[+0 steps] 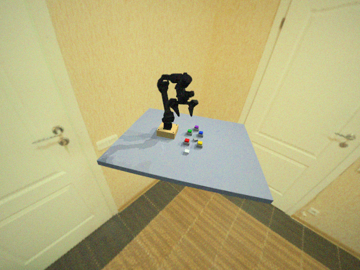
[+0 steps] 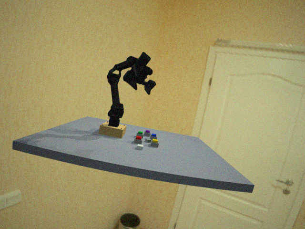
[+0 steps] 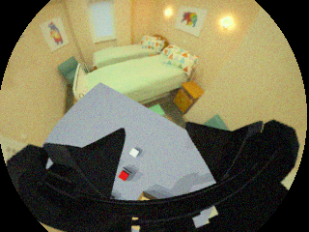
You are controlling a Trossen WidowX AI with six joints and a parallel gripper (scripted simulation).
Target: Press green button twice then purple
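Right now the green button is 29 cm to the left of my gripper tip, 28 cm below it and 5 cm ahead of it. From my gripper tip the other things lie so: white block: 30 cm below, 4 cm to the left, 4 cm ahead; red button: 28 cm below, 15 cm to the left, 3 cm ahead; yellow button: 28 cm below, 14 cm to the left, 14 cm ahead.
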